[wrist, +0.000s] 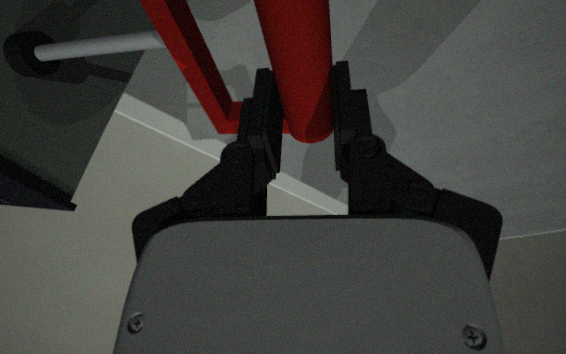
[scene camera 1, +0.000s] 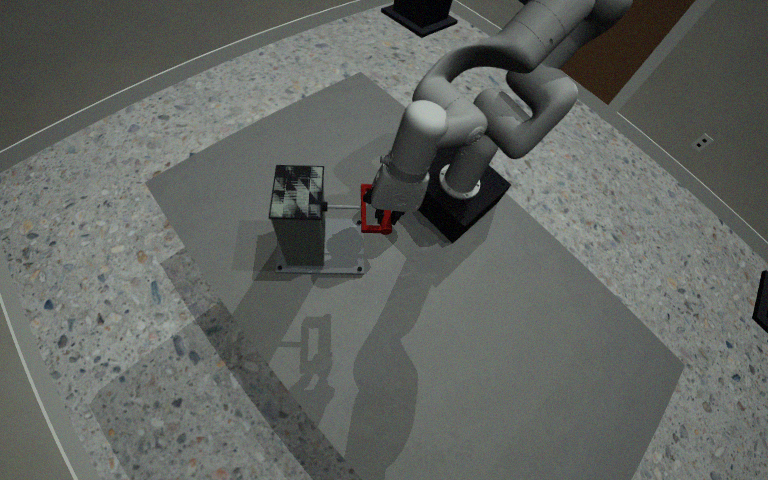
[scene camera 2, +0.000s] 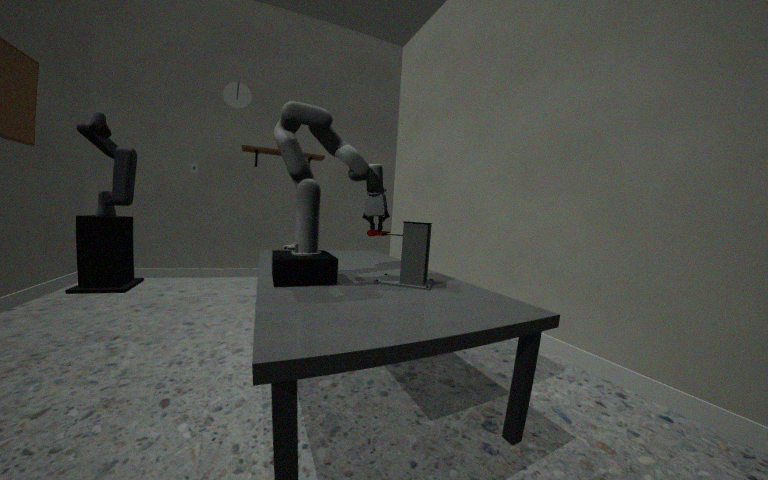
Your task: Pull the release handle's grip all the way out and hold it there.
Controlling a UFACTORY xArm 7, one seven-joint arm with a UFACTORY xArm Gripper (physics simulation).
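Note:
The release handle is a red rectangular frame [scene camera 1: 367,228] [scene camera 2: 377,232] [wrist: 197,85] with a round red grip bar [wrist: 300,75] on the side away from the post. A thin pale rod [scene camera 1: 343,207] [wrist: 95,46] runs from a black collar [scene camera 1: 324,206] on the grey upright post [scene camera 1: 300,240] [scene camera 2: 415,254] [wrist: 60,125] to the frame, with a clear length of rod showing between them. My gripper [wrist: 305,88] [scene camera 2: 376,228] is shut on the grip bar, one black finger on each side of it. In the scene camera 1 view the gripper body hides part of the handle.
The post stands on a pale base plate [scene camera 1: 345,270] with dark bolts, on the grey table [scene camera 1: 509,339] [scene camera 2: 396,333]. The arm's black base block [scene camera 1: 458,217] [scene camera 2: 304,268] stands near the handle. Another arm on a black pedestal [scene camera 2: 105,251] stands beyond the table.

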